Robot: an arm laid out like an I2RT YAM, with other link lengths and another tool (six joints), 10 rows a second.
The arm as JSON. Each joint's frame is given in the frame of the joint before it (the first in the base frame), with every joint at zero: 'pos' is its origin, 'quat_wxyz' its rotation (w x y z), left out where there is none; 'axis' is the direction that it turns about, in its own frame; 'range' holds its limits. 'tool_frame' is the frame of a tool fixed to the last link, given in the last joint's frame.
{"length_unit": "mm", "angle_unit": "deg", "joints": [
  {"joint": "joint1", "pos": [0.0, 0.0, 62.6], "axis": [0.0, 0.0, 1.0], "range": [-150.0, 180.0]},
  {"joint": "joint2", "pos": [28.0, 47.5, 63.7], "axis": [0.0, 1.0, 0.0], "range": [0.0, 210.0]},
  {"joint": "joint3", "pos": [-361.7, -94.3, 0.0], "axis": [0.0, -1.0, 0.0], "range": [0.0, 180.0]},
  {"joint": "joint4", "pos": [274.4, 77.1, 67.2], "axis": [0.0, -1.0, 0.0], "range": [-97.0, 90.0]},
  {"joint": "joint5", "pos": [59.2, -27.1, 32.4], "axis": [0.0, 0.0, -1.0], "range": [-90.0, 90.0]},
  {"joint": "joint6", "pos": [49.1, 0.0, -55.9], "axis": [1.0, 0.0, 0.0], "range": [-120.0, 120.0]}
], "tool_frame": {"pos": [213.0, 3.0, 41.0], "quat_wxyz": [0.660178, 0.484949, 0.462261, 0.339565]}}
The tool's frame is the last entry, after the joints.
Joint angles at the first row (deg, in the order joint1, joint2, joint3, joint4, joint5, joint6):
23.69, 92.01, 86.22, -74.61, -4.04, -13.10
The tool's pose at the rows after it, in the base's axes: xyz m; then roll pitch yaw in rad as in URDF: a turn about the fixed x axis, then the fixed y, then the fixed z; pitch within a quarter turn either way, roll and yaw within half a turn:
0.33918, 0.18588, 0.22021, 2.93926, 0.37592, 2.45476
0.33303, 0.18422, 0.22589, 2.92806, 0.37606, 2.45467
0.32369, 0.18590, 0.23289, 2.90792, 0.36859, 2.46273
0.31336, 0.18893, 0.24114, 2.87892, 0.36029, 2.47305
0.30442, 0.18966, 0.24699, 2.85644, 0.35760, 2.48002
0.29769, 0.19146, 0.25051, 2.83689, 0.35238, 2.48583
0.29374, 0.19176, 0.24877, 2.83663, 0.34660, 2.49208
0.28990, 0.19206, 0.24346, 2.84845, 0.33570, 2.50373
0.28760, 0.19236, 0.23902, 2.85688, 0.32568, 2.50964
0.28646, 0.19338, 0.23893, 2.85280, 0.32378, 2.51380
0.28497, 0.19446, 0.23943, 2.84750, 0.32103, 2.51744
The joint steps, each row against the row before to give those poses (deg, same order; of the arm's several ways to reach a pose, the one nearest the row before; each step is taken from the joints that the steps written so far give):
0.11, -1.07, -0.03, -0.39, 0.16, -0.12
-0.10, -1.31, -0.32, -0.47, -0.32, -0.28
0.03, -1.64, -0.47, -0.47, -1.01, -0.67
0.03, -1.93, -0.60, -0.27, -1.36, -0.90
-0.03, -1.80, -0.81, -0.08, -0.89, -0.70
-0.03, -1.31, -0.79, 0.18, -0.92, -0.55
0.00, -0.43, -0.73, 0.11, -0.37, -0.29
0.03, 0.11, -0.79, -0.02, -0.32, -0.35
-0.06, 0.16, -0.64, 0.08, -0.32, -0.18
0.01, -0.18, -0.25, 0.17, -0.27, -0.26
-0.03, -0.22, -0.19, 0.10, -0.34, -0.26

